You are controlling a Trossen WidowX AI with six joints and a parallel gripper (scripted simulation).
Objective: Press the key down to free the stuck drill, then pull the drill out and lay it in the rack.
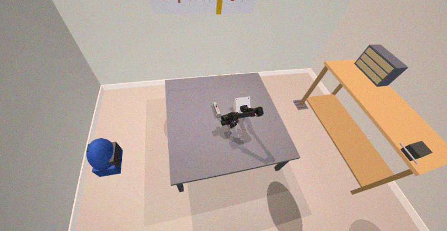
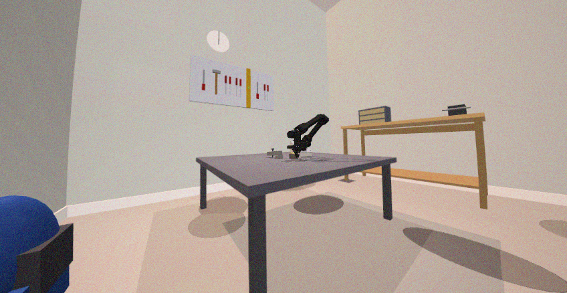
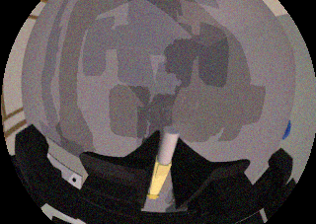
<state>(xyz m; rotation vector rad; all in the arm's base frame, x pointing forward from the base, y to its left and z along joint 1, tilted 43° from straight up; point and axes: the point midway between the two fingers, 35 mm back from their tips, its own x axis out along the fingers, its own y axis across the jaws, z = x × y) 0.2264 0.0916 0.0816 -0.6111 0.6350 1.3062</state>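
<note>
Right now the drill is 1 cm behind my gripper tip, 4 cm to the right of it and 3 cm above it.
</note>
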